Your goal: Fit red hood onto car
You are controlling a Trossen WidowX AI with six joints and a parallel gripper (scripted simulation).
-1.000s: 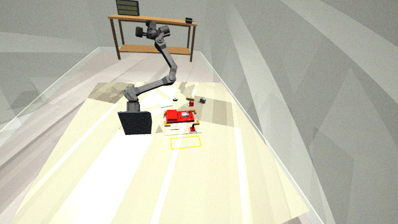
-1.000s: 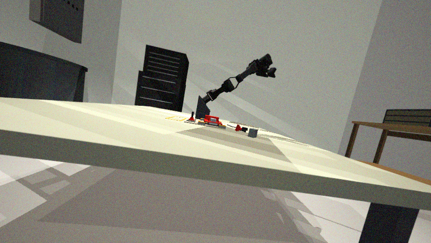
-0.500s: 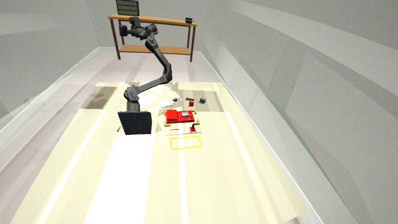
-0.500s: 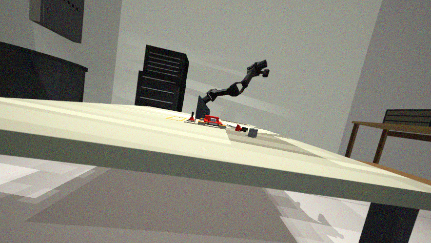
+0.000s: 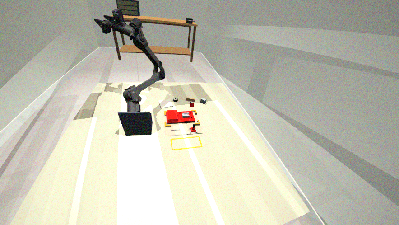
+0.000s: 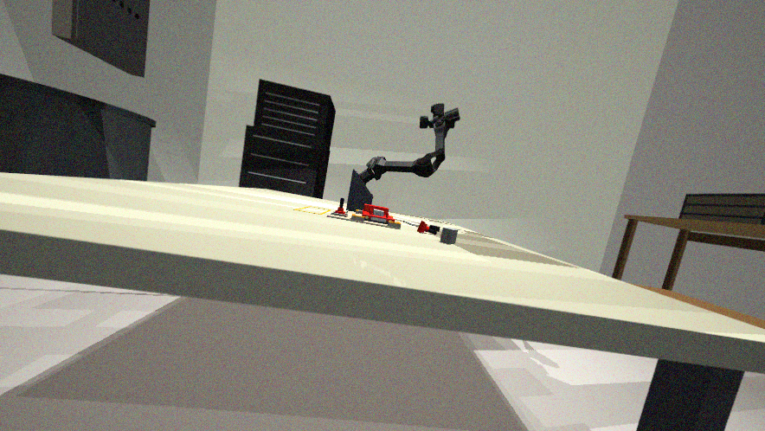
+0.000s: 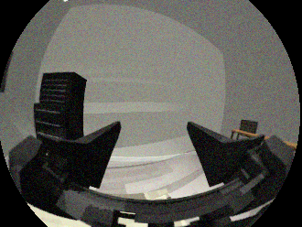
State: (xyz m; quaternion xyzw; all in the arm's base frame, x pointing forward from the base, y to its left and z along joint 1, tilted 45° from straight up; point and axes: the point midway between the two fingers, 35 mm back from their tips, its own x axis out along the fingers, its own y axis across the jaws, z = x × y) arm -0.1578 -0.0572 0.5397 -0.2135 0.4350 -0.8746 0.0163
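Right now the hood is 44 cm ahead of my gripper tip, 23 cm to the right of it and 54 cm below it.
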